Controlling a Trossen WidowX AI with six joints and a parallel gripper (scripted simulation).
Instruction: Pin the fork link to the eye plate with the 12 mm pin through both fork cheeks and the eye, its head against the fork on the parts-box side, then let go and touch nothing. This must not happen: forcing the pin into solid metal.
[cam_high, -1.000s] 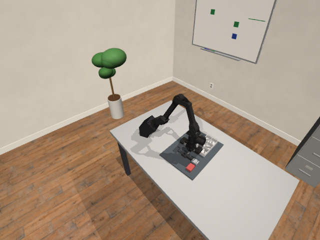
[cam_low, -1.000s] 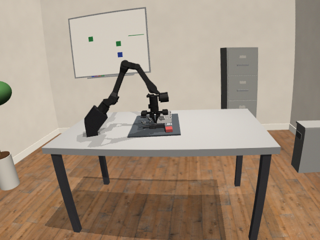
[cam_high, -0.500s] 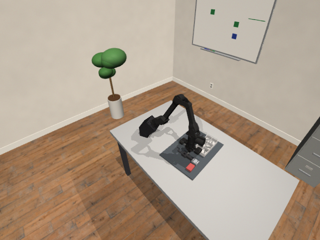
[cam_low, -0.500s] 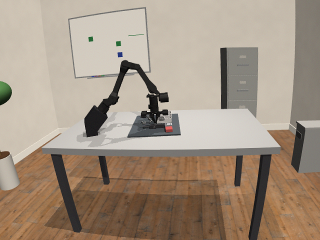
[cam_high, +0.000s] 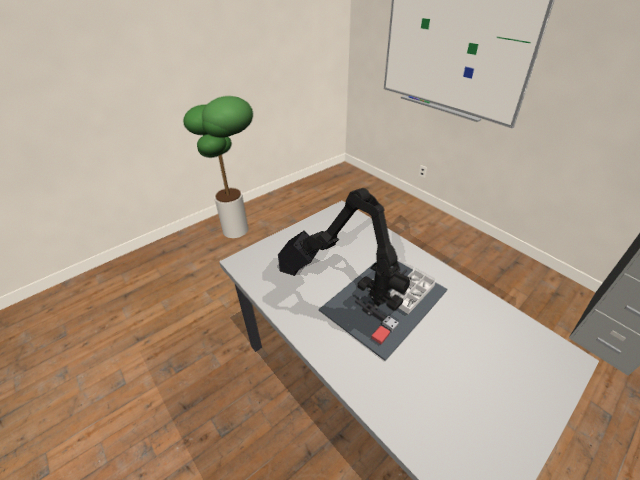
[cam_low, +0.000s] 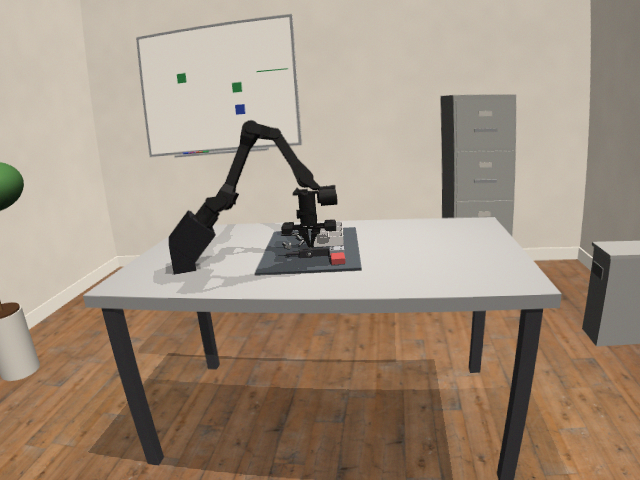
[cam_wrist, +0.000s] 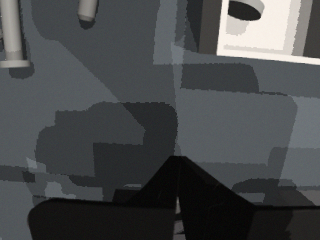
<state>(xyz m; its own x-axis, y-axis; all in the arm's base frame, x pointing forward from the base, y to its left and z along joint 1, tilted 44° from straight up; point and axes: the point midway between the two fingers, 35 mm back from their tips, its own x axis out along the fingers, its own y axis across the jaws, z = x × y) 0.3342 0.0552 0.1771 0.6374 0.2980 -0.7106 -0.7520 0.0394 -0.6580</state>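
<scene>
The eye plate is 2 cm ahead of my hand, 4 cm to the right of it and 3 cm below it. Round my hand: mat: 1 cm behind, 6 cm to the left, 5 cm below; grey headed pin: 1 cm ahead, 3 cm to the right, 3 cm below; small grey block: 10 cm ahead, 2 cm to the right, 2 cm below.
</scene>
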